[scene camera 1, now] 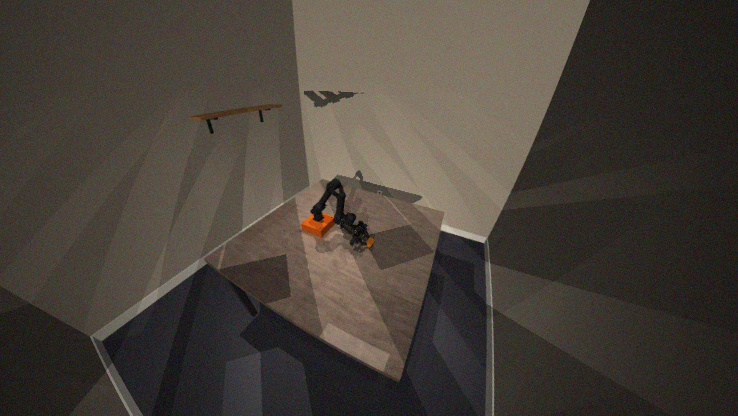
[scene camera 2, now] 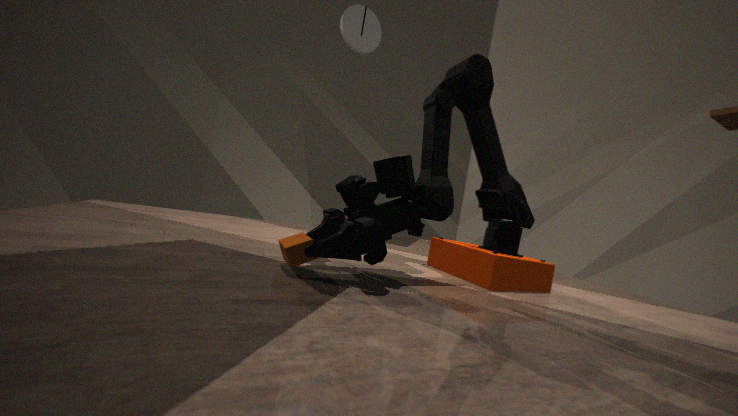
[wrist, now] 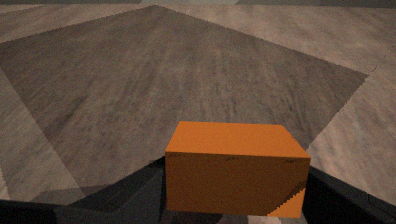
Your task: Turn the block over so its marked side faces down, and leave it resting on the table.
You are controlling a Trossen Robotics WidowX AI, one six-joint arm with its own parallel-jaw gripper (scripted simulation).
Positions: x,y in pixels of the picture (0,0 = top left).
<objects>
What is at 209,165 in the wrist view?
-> An orange block.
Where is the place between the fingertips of my gripper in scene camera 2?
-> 299,248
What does my gripper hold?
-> An orange block.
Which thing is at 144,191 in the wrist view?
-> My gripper.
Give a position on an orange block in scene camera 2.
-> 292,247
</objects>
